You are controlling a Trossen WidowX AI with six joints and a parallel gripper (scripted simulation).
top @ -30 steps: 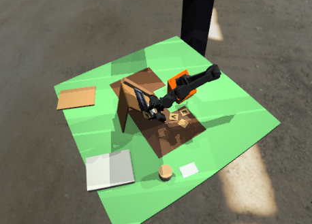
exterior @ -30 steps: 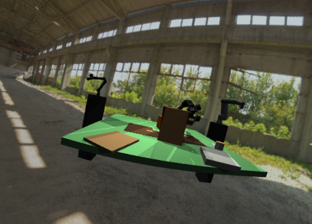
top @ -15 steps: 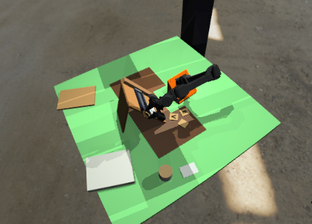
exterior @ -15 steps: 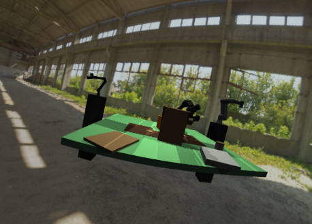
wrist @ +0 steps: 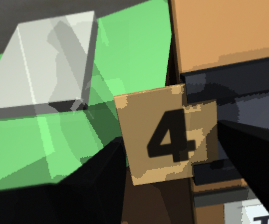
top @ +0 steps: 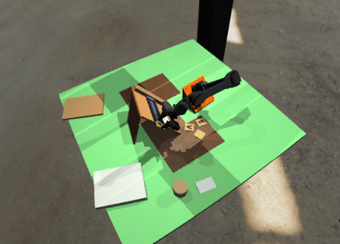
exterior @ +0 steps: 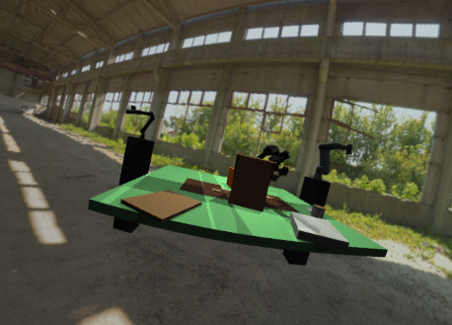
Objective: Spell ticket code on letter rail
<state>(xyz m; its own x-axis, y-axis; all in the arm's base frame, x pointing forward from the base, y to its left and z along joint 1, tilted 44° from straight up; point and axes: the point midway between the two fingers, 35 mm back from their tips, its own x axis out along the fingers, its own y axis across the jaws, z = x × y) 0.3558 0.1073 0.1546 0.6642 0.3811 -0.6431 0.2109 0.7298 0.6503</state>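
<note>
The white ticket lies 8 cm below my gripper tip, 7 cm behind it and 6 cm to the right of it. The rest, counted from my gripper tip: brown mat 18 cm below, 17 cm to the right, 17 cm behind; then white slab 34 cm ahead, 16 cm below, 14 cm to the left; then short tan cylinder 33 cm to the left, 15 cm below, 6 cm ahead.
</note>
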